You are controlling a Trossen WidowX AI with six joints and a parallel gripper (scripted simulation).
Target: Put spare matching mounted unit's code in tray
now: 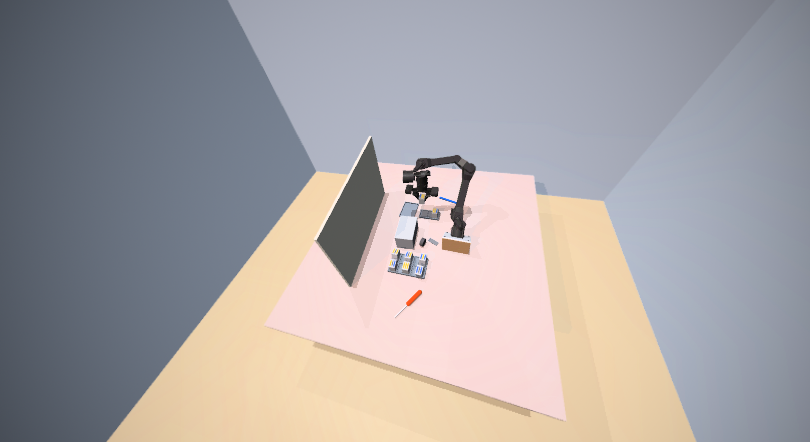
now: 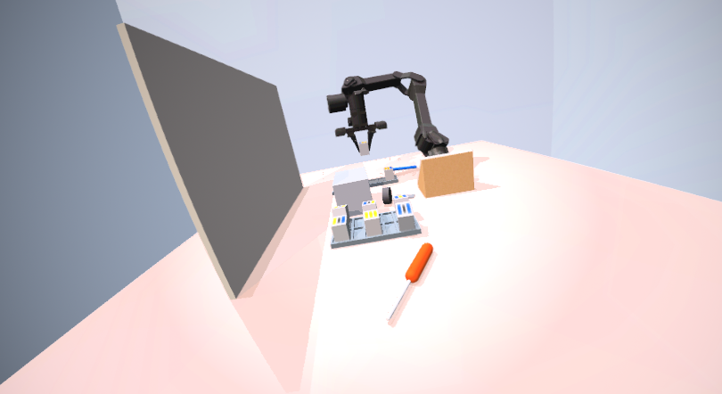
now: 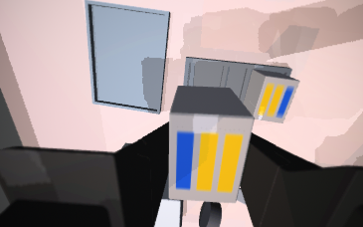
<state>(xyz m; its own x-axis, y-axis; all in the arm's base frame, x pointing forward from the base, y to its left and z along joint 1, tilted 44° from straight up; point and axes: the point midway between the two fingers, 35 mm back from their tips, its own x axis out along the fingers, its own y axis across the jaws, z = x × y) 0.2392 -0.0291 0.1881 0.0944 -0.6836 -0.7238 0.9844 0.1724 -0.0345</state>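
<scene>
Now: gripper tip 130 mm above the grey tray, 100 mm short of it and 10 mm to the left of it. The rest, counted from my gripper tip: grey mounted unit 200 mm to the left, 80 mm below, 30 mm ahead; then grey spare block 20 mm above; then rack 120 mm below, 40 mm behind.
</scene>
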